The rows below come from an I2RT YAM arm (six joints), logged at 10 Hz.
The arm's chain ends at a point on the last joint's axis. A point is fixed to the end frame.
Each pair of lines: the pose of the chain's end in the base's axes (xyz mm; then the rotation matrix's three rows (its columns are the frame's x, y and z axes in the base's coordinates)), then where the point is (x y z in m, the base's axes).
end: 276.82, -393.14, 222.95; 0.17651, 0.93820, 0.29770; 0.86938, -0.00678, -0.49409; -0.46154, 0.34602, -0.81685
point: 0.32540 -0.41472 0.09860
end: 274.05, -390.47, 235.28; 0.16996, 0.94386, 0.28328; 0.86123, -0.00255, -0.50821; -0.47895, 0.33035, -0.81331
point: 0.32051 -0.41422 0.11052
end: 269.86, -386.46, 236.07; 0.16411, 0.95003, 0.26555; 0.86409, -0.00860, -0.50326; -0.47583, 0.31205, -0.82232
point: 0.31382 -0.40946 0.11027
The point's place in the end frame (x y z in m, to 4 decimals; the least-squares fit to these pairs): 0.0472 0.0027 0.1267
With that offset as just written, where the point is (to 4 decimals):
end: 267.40, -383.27, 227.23; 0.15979, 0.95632, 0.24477; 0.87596, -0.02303, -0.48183; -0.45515, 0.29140, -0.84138
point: 0.3085 -0.4030 0.0999
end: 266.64, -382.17, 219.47; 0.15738, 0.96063, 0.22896; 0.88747, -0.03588, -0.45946; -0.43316, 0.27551, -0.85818
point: 0.3057 -0.3986 0.0910
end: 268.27, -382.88, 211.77; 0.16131, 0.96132, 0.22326; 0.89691, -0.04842, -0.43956; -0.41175, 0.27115, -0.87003
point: 0.3068 -0.3964 0.0828
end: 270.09, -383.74, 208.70; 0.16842, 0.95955, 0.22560; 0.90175, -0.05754, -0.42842; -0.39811, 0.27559, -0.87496
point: 0.3092 -0.3956 0.0798
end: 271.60, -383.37, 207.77; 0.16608, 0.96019, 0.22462; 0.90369, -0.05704, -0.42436; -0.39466, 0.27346, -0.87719
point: 0.3105 -0.3946 0.0787
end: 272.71, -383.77, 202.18; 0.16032, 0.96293, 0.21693; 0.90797, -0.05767, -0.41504; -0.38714, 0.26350, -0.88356
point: 0.3104 -0.3937 0.0727
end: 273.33, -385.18, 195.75; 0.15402, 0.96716, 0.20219; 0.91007, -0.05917, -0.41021; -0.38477, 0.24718, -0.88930
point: 0.3088 -0.3944 0.0656
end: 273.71, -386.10, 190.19; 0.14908, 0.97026, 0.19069; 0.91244, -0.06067, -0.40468; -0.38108, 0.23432, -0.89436
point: 0.3075 -0.3945 0.0595
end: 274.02, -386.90, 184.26; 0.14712, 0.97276, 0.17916; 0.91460, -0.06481, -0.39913; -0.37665, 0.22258, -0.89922
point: 0.3063 -0.3945 0.0532
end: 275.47, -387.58, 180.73; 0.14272, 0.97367, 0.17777; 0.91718, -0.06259, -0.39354; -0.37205, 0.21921, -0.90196
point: 0.3074 -0.3943 0.0495
